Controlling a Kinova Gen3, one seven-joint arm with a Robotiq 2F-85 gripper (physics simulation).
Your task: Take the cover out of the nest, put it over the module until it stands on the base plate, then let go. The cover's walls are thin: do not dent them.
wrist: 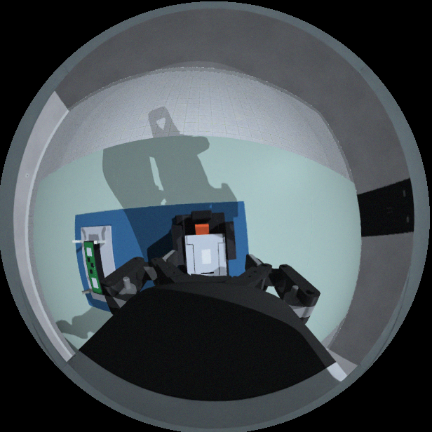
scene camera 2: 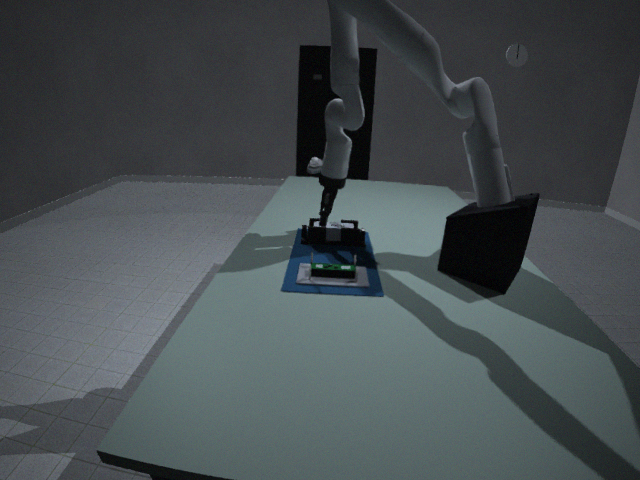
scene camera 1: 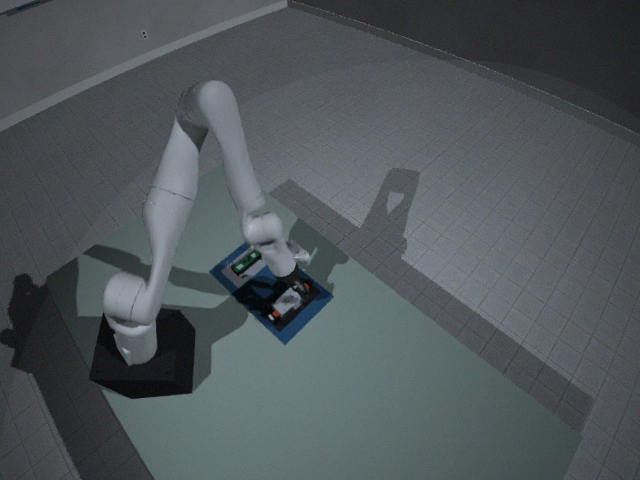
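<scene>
The light grey cover (scene camera 1: 287, 299) (scene camera 2: 336, 225) (wrist: 206, 250) sits upright in the black nest (scene camera 2: 348, 237) (wrist: 230, 241). My gripper (scene camera 1: 295, 290) (scene camera 2: 323, 222) (wrist: 211, 260) is open and empty, low at the cover. In the wrist view its fingers stand apart on the cover's left and right. How far the tips reach down beside the walls is hidden. The module (scene camera 1: 246, 262) (scene camera 2: 333, 273) (wrist: 93, 267), black with a green board on top, stands on the light grey base plate (scene camera 1: 237, 279) (scene camera 2: 361, 277) (wrist: 105, 235). My hand hides the cover's near end in the wrist view.
Nest and base plate lie on a blue mat (scene camera 1: 285, 336) (scene camera 2: 375, 289) (wrist: 135, 214) on the pale green table. Thin upright pins (scene camera 2: 311, 258) (scene camera 2: 355, 258) flank the module. Orange pieces (scene camera 1: 275, 314) (wrist: 201, 229) show at the nest's ends. The arm's black pedestal (scene camera 1: 170, 356) (scene camera 2: 485, 248) stands beside the mat.
</scene>
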